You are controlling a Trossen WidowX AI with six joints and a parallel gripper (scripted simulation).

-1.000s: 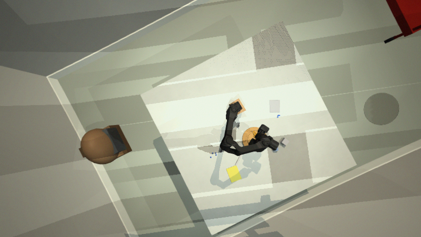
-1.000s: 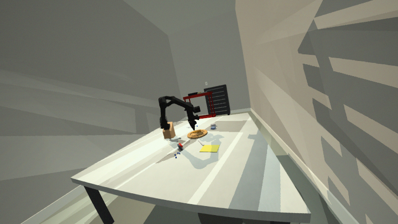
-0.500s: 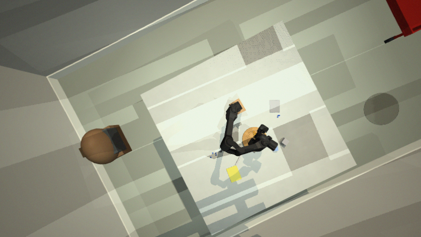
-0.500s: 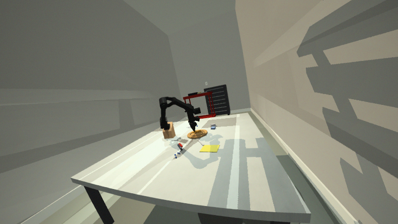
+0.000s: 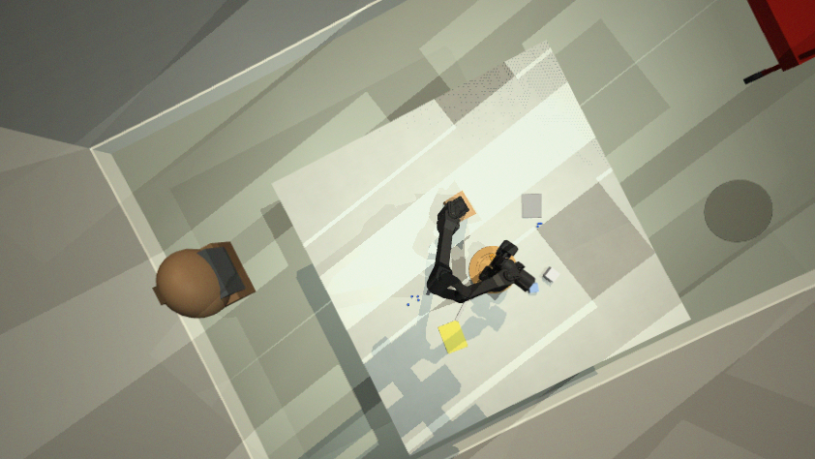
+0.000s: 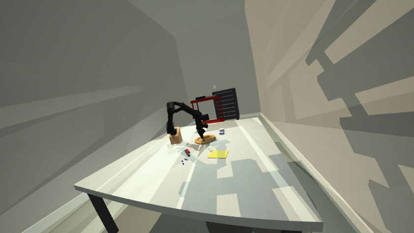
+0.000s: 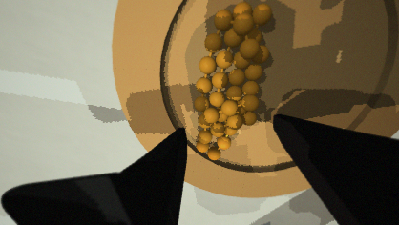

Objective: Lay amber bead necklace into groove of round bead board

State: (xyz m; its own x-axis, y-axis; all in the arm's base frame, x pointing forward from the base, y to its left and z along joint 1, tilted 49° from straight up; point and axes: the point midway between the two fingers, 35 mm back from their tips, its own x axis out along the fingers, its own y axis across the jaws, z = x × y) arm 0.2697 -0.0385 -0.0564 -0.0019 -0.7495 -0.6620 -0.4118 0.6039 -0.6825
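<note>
The round bead board is 3 cm ahead of my gripper tip, 2 cm to the right of it and 1 cm below it. Round my gripper tip: light blue cube 19 cm ahead, 9 cm to the left, 1 cm below; red-handled tool 5 cm behind, 25 cm to the right, 1 cm below; white cube 18 cm ahead, 18 cm to the left.
</note>
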